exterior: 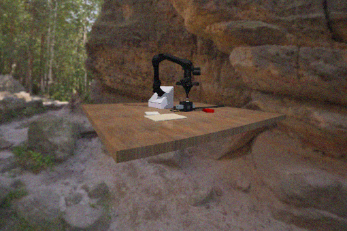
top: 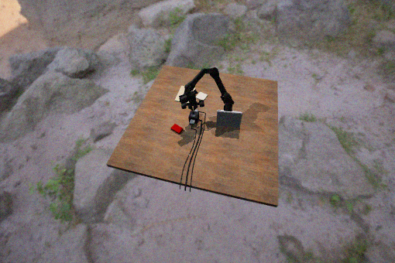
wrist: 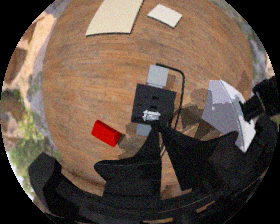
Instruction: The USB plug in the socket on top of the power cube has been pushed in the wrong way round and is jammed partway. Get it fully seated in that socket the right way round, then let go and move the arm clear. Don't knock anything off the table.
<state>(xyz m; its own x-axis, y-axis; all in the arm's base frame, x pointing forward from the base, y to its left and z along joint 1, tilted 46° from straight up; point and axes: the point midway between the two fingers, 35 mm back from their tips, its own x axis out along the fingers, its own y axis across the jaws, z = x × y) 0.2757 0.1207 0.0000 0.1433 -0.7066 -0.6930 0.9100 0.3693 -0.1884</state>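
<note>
The usb plug is 20 mm below my gripper tip. Also, from my gripper tip: cream sheet: 180 mm ahead, 300 mm to the right, 130 mm below; then red block: 110 mm ahead, 130 mm to the left, 120 mm below; then usb socket: 10 mm to the left, 60 mm below.
</note>
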